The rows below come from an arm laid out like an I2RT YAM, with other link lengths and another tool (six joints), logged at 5 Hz.
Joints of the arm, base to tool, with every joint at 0 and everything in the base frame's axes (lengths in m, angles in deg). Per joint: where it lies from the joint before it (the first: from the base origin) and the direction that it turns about. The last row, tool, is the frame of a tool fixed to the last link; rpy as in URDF.
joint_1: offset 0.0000 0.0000 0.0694 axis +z
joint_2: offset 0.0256 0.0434 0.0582 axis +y
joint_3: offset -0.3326 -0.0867 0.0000 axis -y
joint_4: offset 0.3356 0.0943 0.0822 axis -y
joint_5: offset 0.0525 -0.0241 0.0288 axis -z
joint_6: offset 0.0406 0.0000 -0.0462 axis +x
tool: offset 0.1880 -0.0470 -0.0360 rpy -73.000 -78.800 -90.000
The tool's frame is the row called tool.
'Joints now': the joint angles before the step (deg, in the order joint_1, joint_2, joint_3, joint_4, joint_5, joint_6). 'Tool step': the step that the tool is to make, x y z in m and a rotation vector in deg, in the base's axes. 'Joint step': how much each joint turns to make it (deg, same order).
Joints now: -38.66 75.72 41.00 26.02 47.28 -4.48
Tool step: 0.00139 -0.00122 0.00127 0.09 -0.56 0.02
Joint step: -0.09 0.13 0.46 -0.38 -0.17 0.59
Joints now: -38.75 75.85 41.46 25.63 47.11 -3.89
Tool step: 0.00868 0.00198 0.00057 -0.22 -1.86 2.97
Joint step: -0.01 -1.28 -0.98 0.72 -3.09 0.79
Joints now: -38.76 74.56 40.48 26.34 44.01 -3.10
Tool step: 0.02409 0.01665 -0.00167 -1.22 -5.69 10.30
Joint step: 0.00 -5.44 -5.47 3.98 -10.50 2.00
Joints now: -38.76 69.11 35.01 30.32 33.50 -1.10
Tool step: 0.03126 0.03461 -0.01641 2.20 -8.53 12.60
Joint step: 0.25 -6.21 -6.65 2.43 -12.70 7.22
